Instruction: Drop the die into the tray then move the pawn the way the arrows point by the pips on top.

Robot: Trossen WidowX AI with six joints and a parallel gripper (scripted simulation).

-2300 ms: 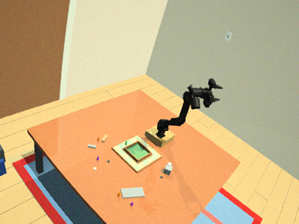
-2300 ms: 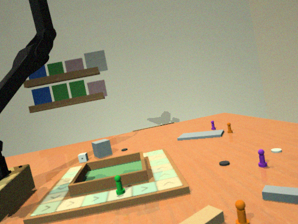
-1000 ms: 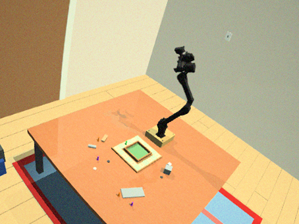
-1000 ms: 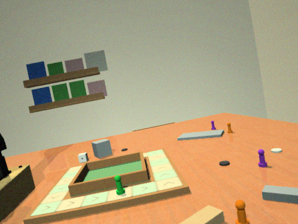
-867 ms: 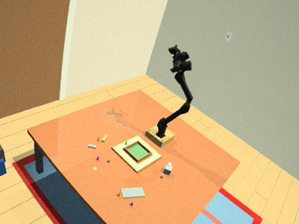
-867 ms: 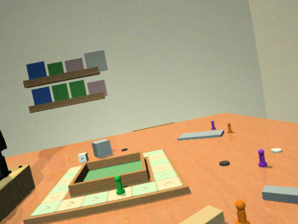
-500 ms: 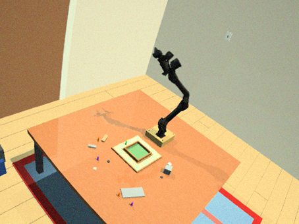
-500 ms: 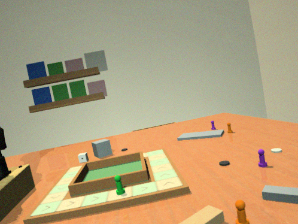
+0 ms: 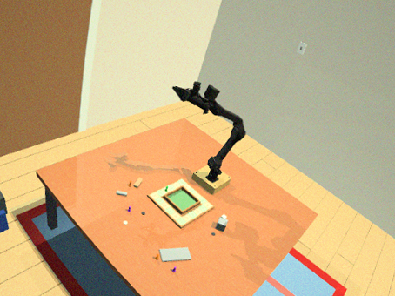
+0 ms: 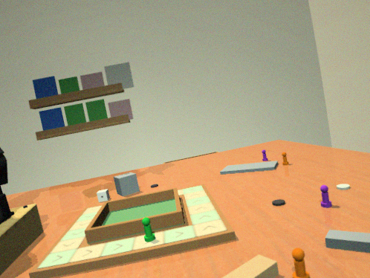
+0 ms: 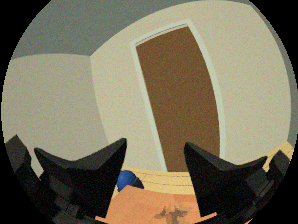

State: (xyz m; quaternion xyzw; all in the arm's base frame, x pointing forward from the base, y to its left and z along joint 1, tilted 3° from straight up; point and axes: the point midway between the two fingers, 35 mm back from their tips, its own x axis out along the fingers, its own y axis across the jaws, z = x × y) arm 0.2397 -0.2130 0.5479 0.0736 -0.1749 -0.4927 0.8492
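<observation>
My gripper tip is now 40 mm past the grey block, 550 mm to the right of it and 570 mm above it.
</observation>
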